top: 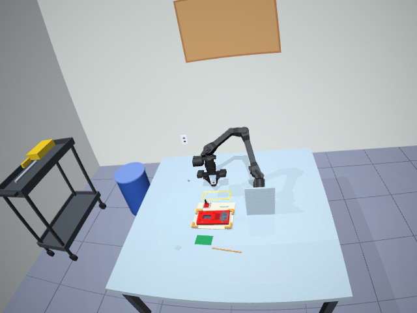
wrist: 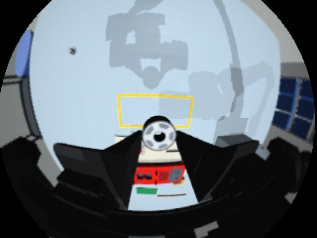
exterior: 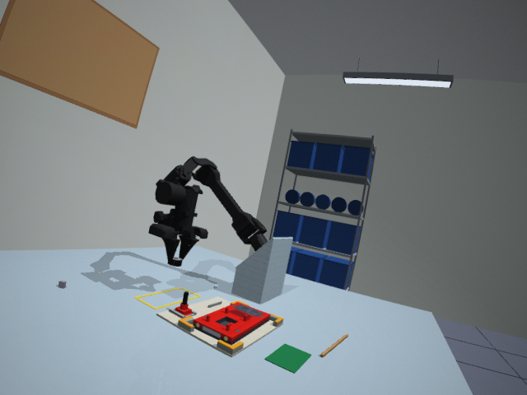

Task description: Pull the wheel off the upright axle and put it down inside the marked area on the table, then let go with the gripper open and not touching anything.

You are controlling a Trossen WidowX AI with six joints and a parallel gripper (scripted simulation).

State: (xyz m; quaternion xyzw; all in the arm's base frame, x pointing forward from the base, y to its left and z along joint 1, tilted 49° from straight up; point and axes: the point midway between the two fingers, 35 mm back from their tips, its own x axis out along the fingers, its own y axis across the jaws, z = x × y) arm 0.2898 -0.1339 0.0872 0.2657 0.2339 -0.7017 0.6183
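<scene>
Now: the black upright axle 90 mm to the left of my gripper tip, 80 mm below it and 60 mm ahead of it. The rest, counted from my gripper tip: green square 380 mm to the left, 110 mm below, 60 mm ahead; then wheel right at my gripper tip; then grey cube 220 mm ahead, 190 mm to the right, 100 mm below.
</scene>
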